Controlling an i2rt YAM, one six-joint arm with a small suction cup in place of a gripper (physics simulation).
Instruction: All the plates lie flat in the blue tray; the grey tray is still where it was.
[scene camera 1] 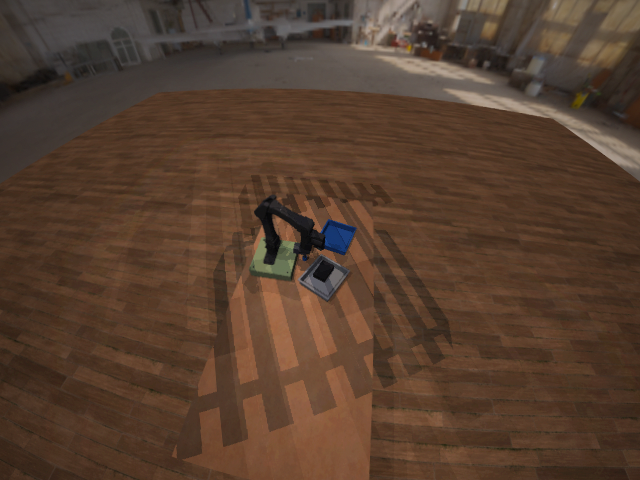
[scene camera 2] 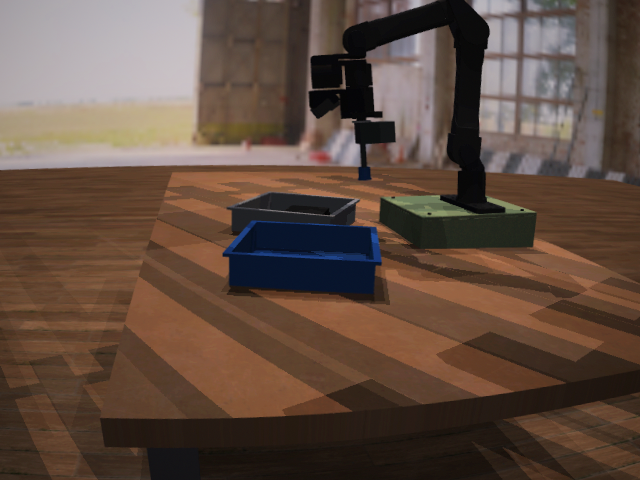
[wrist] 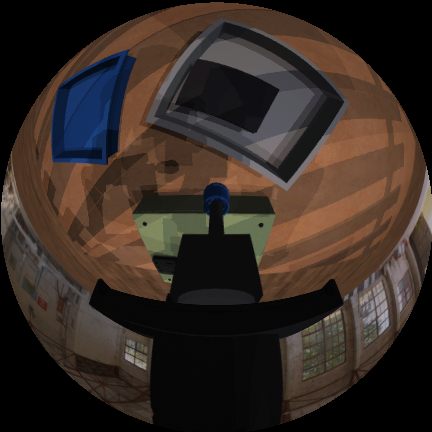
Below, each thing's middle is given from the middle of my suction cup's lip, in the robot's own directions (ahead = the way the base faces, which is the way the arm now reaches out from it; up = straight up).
My suction cup is 130 mm short of the grey tray (scene camera 2: 270,206), 60 mm to the left of it and 100 mm above it. Round my suction cup: blue tray (scene camera 2: 282,255) (180 mm ahead, 280 mm to the left, 100 mm below).
